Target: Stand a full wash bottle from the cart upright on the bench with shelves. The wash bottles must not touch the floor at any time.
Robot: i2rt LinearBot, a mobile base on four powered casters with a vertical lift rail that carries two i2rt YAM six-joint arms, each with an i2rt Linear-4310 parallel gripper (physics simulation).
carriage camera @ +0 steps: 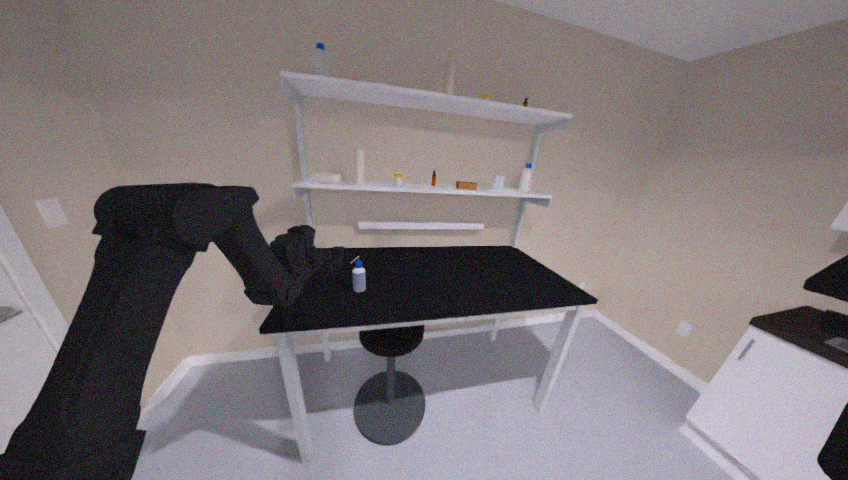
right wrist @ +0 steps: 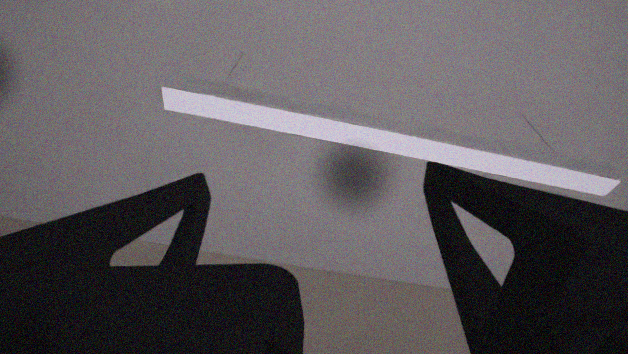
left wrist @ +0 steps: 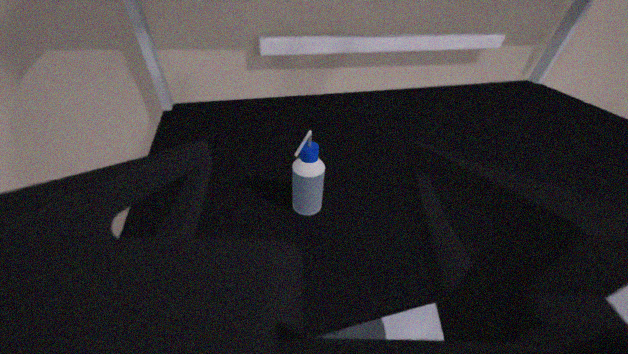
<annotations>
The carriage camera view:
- my left gripper: 329, 247
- bench with shelves: 405, 286
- white rail: 362, 224
</annotations>
